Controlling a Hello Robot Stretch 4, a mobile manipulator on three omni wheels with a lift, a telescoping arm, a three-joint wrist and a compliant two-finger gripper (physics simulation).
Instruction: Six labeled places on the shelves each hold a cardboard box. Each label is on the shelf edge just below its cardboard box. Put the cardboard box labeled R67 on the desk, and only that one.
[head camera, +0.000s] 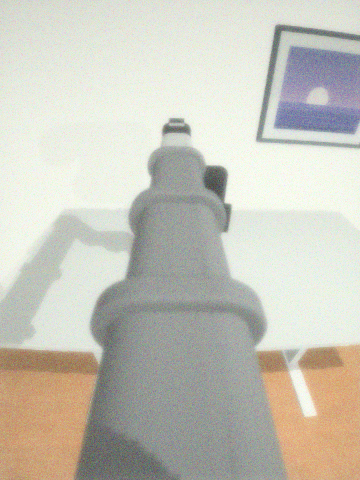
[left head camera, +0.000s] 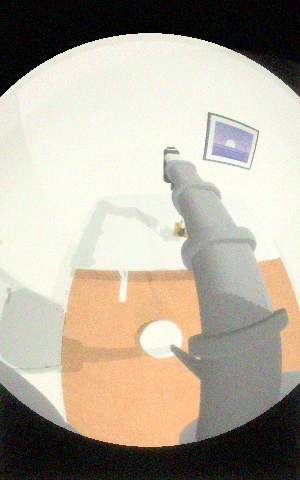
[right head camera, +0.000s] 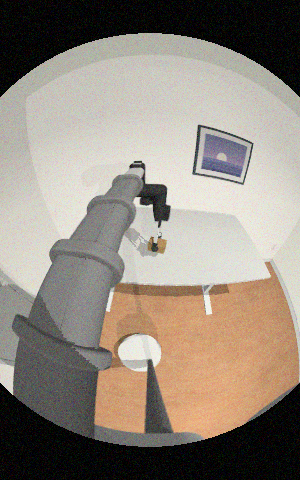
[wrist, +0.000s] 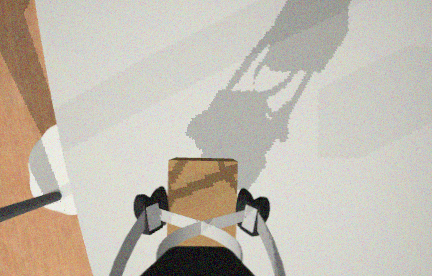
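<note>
A brown cardboard box (left head camera: 177, 230) (right head camera: 163, 245) (wrist: 202, 182) is held between the two fingertips of my gripper (right head camera: 155, 245) (wrist: 202, 202), which is shut on it. In the wrist view the box is over the white desk (head camera: 300, 280) (left head camera: 125, 245) (right head camera: 220, 250) (wrist: 350, 215), inside its edge. A shadow of the gripper and box falls on the desk top beyond the box. The size of any gap under the box is hard to tell. No label shows on the box, and the shelves and their labels do not show. In the head view my arm hides the box and fingers.
A white round object (left head camera: 161, 339) (right head camera: 139, 352) stands on the wooden floor in front of the desk, with a dark rod (left head camera: 186, 361) (right head camera: 154, 405) (wrist: 30, 205) reaching over it. A framed picture (head camera: 320, 90) (left head camera: 231, 141) (right head camera: 223, 155) hangs on the wall behind the desk.
</note>
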